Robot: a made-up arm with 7 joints. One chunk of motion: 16 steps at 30 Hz.
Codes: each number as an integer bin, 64 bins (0 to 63) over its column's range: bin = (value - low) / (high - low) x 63, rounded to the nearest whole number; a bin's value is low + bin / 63 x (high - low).
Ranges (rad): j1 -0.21..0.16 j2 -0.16..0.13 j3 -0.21..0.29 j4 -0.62..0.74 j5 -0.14..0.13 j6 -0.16..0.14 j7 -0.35..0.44
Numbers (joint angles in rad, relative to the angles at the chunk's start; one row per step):
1: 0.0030 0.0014 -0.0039 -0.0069 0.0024 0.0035 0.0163
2: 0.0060 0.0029 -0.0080 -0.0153 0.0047 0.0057 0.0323
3: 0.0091 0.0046 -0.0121 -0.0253 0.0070 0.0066 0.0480
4: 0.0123 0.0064 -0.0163 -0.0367 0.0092 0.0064 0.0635
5: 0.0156 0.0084 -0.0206 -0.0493 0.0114 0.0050 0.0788
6: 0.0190 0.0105 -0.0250 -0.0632 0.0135 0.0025 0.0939
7: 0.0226 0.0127 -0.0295 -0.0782 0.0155 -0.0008 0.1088
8: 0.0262 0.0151 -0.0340 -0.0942 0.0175 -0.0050 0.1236
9: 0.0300 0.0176 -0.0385 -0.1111 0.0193 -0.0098 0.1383
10: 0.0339 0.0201 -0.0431 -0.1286 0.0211 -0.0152 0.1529
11: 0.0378 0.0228 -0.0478 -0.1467 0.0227 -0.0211 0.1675
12: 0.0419 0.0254 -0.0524 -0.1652 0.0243 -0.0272 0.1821
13: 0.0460 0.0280 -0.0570 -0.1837 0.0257 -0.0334 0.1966
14: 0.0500 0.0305 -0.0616 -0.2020 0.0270 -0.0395 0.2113
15: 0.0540 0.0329 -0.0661 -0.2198 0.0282 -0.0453 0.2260
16: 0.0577 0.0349 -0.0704 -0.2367 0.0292 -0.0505 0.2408
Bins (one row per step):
1: 36 35 26 28 33 34 29
2: 37 35 25 28 34 35 30
3: 37 36 25 28 34 35 32
4: 38 36 24 27 35 35 33
5: 38 37 24 26 35 35 34
6: 39 37 23 26 36 34 35
7: 40 38 23 25 36 33 37
8: 40 38 22 24 37 33 38
9: 41 39 22 24 37 32 39
10: 42 39 21 23 38 30 40
11: 42 40 20 22 38 29 41
12: 43 40 20 21 38 28 42
13: 44 41 19 20 39 27 44
14: 44 41 19 19 39 25 45
15: 45 42 18 19 39 24 46
16: 46 42 18 18 39 23 47

